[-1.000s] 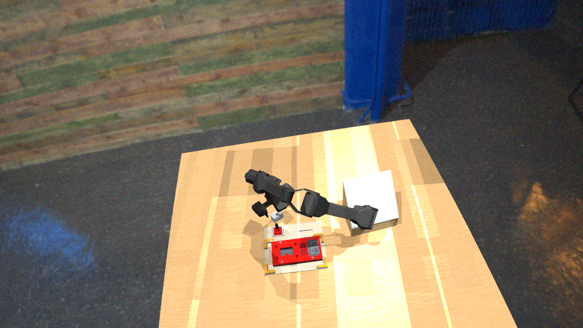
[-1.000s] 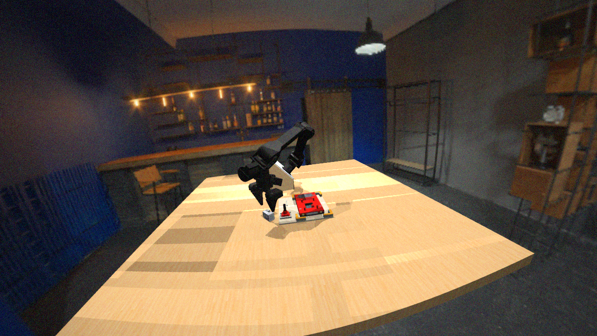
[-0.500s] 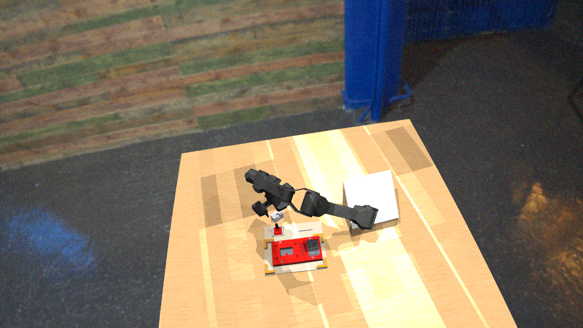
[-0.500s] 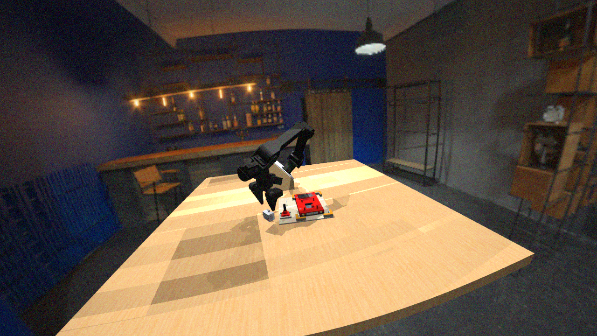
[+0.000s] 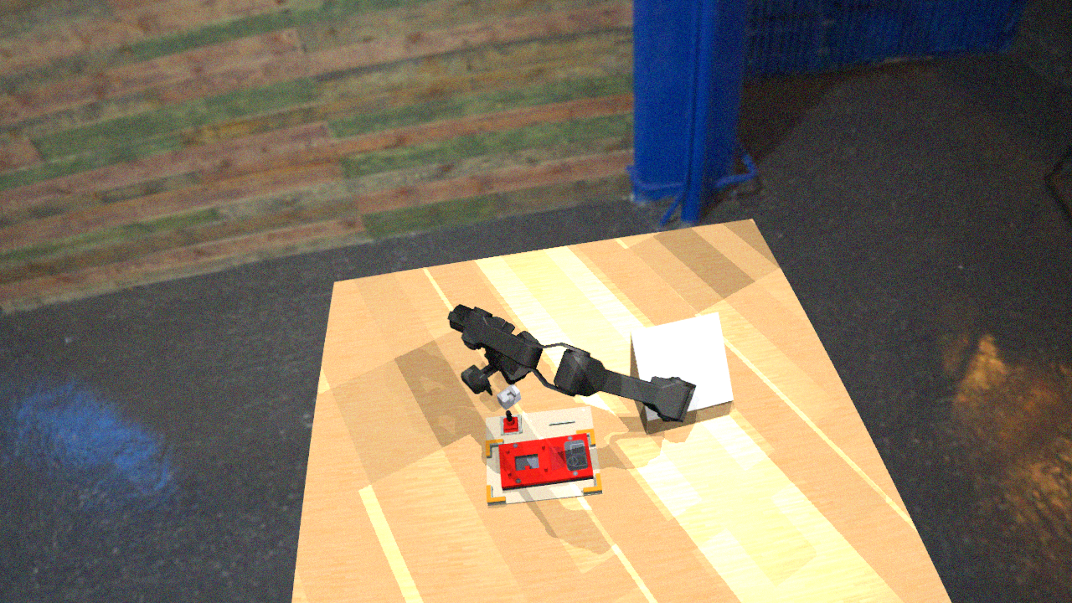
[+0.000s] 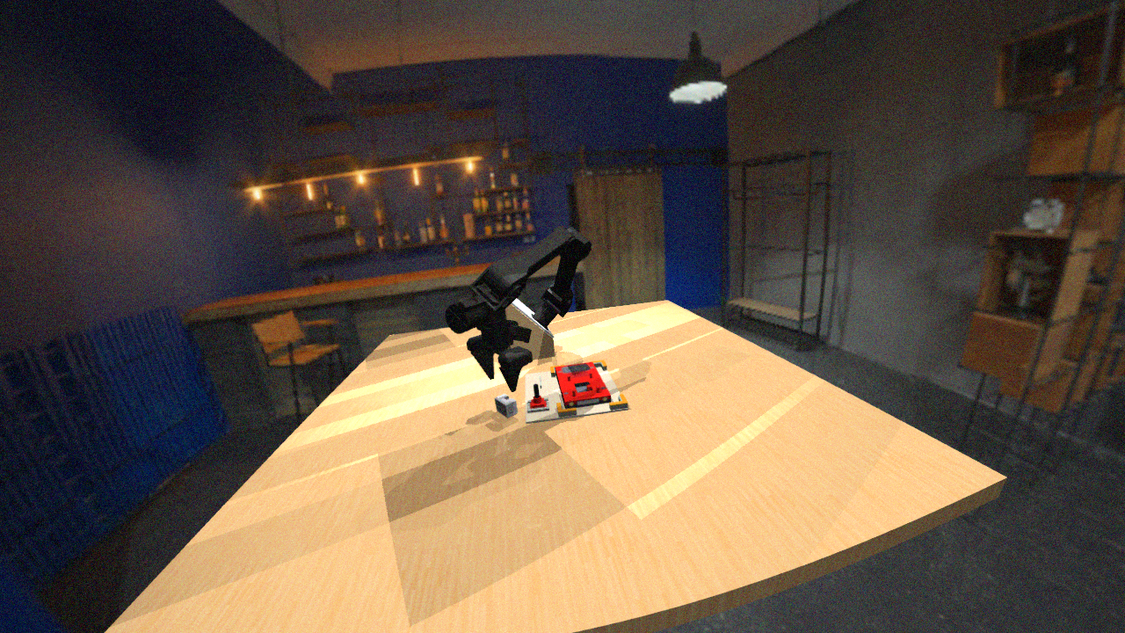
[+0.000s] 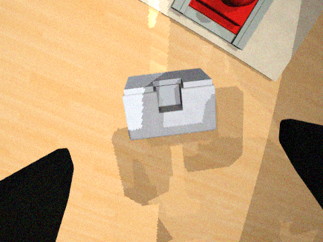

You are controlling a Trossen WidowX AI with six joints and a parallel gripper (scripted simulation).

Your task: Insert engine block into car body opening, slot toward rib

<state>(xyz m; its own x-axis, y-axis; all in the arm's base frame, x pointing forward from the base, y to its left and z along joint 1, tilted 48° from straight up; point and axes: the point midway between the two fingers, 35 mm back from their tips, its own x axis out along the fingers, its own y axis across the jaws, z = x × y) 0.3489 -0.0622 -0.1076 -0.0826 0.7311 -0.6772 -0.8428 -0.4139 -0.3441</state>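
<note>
Right now the grey engine block is 50 mm below my gripper tip.
</note>
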